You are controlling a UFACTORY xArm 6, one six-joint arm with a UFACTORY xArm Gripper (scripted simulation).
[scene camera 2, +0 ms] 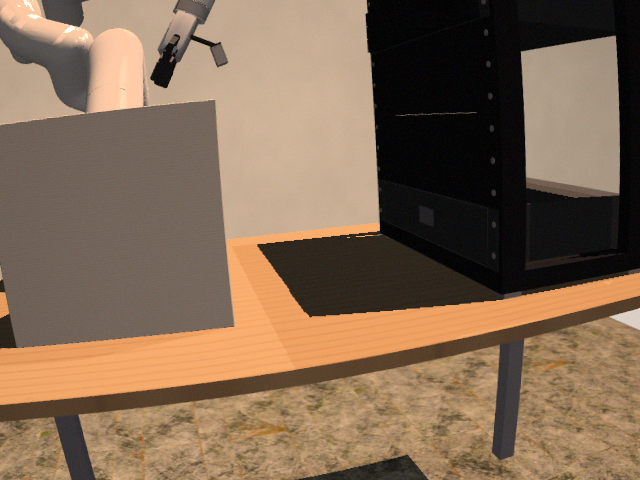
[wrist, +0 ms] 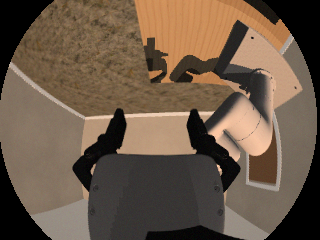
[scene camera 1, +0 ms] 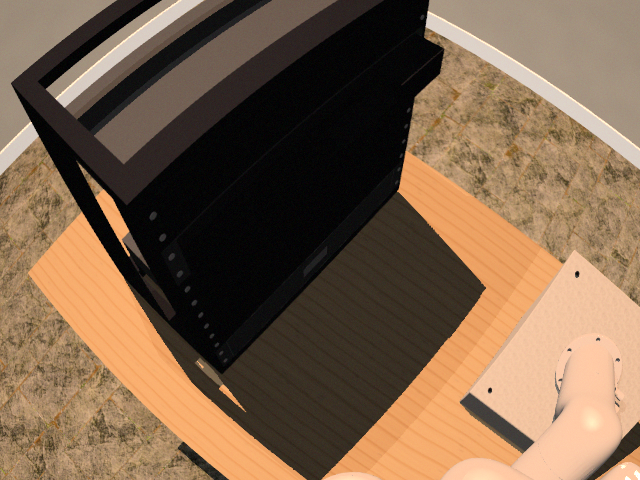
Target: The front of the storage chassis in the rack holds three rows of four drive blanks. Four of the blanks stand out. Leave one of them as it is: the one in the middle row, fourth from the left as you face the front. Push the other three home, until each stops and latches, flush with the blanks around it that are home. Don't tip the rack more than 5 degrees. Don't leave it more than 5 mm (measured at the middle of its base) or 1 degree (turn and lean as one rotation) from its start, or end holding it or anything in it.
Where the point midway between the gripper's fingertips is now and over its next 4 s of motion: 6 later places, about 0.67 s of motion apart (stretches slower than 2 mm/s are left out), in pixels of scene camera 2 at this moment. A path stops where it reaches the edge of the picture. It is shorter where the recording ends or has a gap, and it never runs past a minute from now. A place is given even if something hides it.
My gripper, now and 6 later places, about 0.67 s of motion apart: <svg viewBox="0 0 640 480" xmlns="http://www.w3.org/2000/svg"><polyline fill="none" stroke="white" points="158,84 174,85 200,84 231,79 263,68 292,55 318,39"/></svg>
